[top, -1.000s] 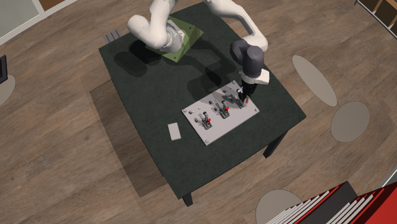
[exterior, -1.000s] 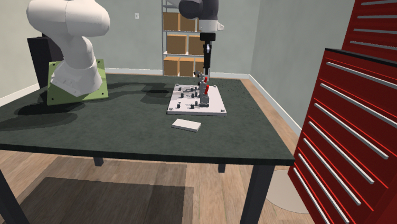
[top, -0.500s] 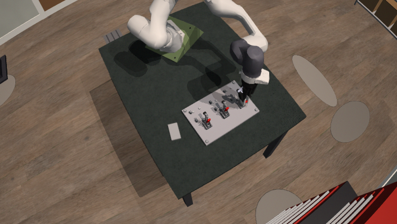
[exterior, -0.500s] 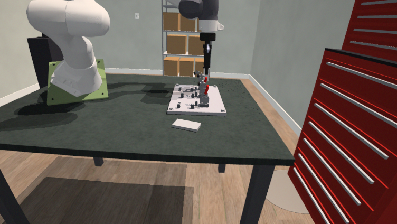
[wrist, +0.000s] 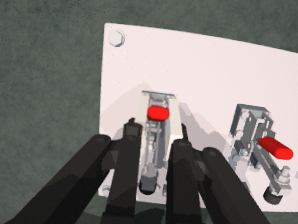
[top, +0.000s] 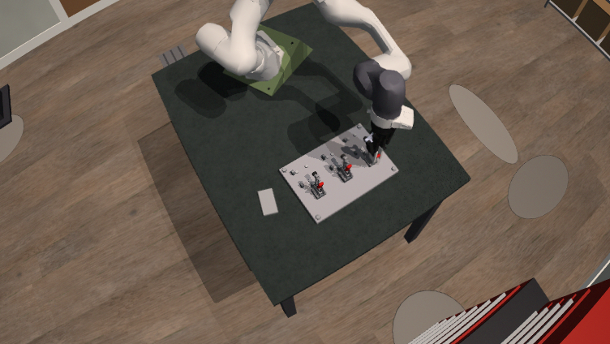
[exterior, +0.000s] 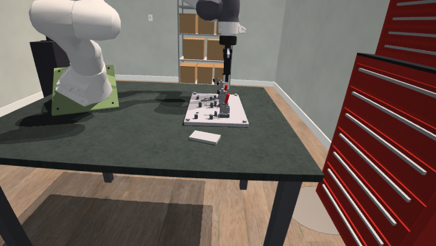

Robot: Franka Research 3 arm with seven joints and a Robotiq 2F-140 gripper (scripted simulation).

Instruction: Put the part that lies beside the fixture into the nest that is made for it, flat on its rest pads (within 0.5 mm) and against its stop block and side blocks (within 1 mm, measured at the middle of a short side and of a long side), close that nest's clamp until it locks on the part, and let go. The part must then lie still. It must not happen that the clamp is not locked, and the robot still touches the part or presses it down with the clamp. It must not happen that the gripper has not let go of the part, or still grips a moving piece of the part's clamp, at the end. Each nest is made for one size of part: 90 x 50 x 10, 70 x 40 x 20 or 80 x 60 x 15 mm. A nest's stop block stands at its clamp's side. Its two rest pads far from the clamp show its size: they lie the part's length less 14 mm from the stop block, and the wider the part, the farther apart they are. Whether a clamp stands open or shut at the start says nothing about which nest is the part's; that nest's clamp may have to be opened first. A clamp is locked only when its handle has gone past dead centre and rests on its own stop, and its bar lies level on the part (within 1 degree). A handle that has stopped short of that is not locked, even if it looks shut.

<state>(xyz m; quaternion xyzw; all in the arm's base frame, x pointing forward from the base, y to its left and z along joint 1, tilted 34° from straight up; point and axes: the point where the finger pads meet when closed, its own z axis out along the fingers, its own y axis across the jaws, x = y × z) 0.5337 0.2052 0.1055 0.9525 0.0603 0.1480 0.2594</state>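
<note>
The clamp is 4 cm below my hand and 2 cm behind it. Round my hand: light grey fixture plate 11 cm to the right, 9 cm below, 4 cm behind; part 38 cm to the right, 9 cm below, 7 cm behind.
</note>
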